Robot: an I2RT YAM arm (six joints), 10 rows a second.
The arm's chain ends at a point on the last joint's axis. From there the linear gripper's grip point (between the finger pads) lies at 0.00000 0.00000 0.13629 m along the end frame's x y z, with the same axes.
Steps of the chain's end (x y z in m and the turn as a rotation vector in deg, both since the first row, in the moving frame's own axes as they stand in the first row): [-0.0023 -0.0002 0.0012 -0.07 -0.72 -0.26]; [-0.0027 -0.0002 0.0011 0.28 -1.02 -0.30]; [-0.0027 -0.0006 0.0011 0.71 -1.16 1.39]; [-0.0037 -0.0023 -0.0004 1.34 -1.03 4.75]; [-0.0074 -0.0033 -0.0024 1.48 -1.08 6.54]
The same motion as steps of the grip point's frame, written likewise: [-0.0040 0.0000 0.0012 -0.07 -0.72 -0.26]; [-0.0051 -0.0009 0.0011 0.28 -1.02 -0.30]; [-0.0054 -0.0023 0.0011 0.71 -1.16 1.39]; [-0.0060 -0.0056 -0.0005 1.34 -1.03 4.75]; [-0.0098 -0.0070 -0.0025 1.48 -1.08 6.54]
